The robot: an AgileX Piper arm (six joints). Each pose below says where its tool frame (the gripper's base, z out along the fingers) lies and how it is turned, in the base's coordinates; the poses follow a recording.
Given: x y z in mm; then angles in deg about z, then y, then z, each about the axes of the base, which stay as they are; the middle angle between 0 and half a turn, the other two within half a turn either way.
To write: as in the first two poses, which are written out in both.
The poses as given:
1: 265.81, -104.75, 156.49, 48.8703, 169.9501, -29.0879
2: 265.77, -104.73, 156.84, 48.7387, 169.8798, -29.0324
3: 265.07, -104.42, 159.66, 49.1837, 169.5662, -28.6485
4: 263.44, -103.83, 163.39, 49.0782, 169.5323, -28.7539
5: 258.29, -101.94, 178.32, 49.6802, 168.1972, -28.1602
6: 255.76, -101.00, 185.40, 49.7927, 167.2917, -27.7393
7: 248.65, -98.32, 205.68, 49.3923, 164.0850, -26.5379
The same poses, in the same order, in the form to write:
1: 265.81, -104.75, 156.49, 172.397, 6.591, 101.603
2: 265.77, -104.73, 156.84, 172.358, 6.655, 101.784
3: 265.07, -104.42, 159.66, 172.066, 6.798, 101.696
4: 263.44, -103.83, 163.39, 172.053, 6.835, 101.693
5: 258.29, -101.94, 178.32, 170.948, 7.605, 101.557
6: 255.76, -101.00, 185.40, 170.228, 8.164, 101.769
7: 248.65, -98.32, 205.68, 167.785, 10.281, 102.967
